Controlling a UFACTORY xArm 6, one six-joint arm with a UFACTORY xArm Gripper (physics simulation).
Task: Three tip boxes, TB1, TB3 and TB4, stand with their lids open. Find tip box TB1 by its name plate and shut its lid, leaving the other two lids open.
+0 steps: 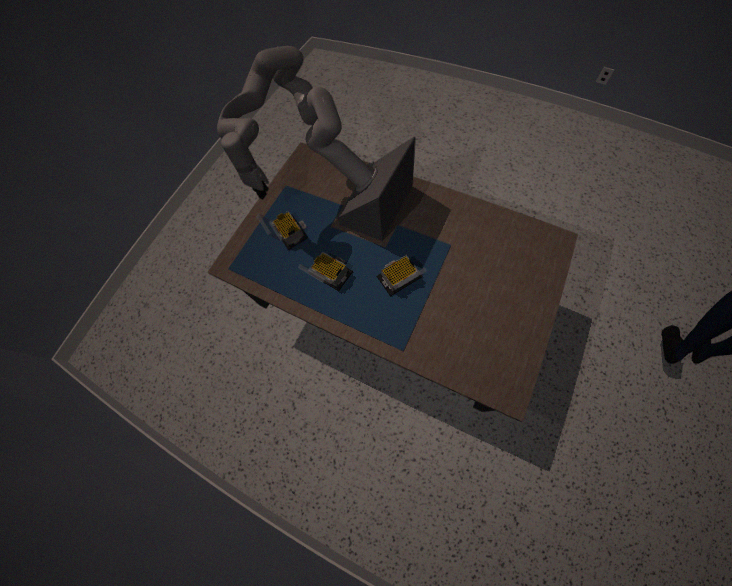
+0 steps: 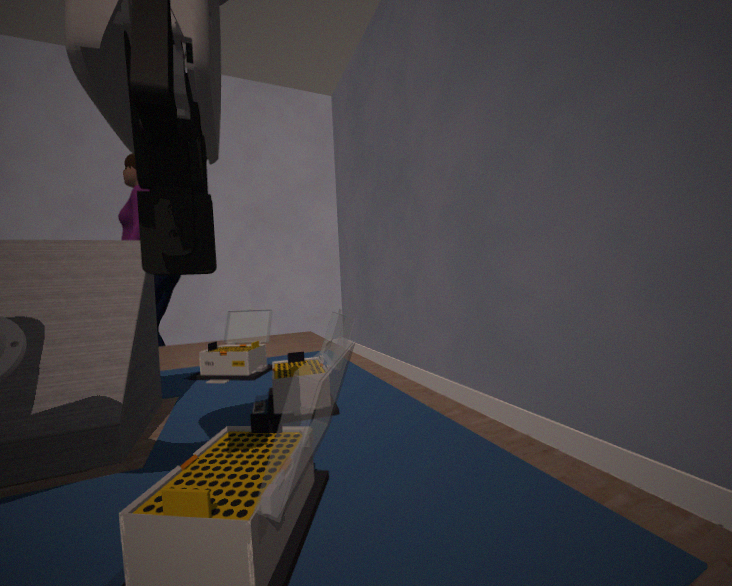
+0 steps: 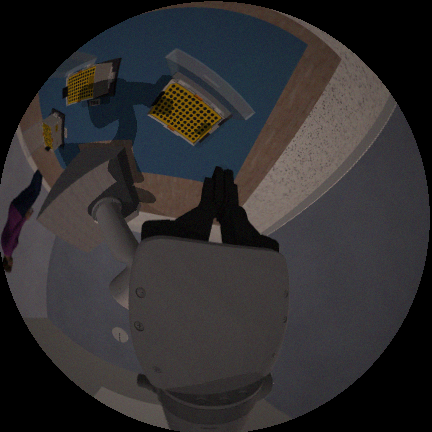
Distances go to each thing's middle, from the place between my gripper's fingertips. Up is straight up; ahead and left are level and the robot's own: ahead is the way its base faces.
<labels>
Right now the tip box TB1 (image 2: 224, 482) is 20 mm ahead of my hand, 70 mm to the left of it and 140 mm below it.
</labels>
